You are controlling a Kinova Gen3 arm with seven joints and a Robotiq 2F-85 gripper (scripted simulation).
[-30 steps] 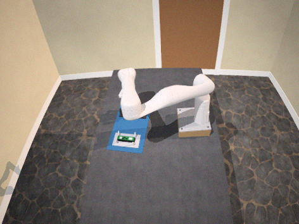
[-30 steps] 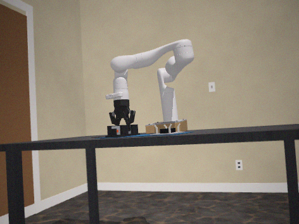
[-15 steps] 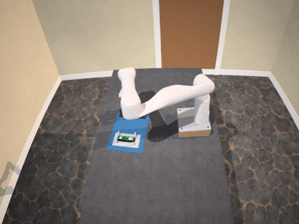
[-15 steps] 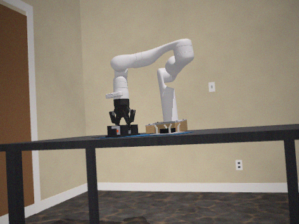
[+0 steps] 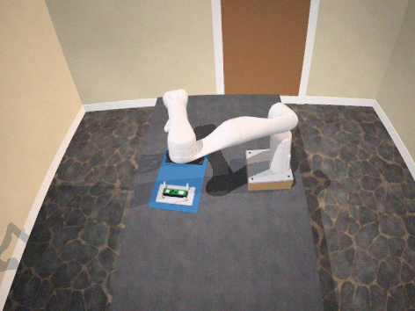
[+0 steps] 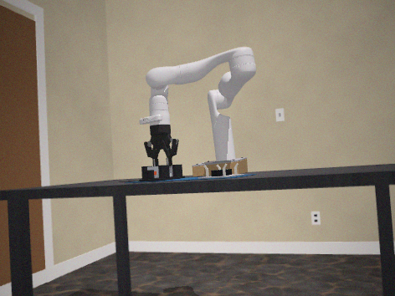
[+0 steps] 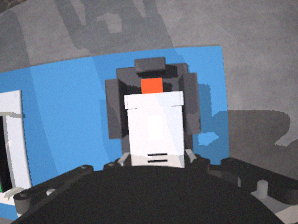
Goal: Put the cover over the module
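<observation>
Right now the white cover is 30 mm below my hand.
</observation>
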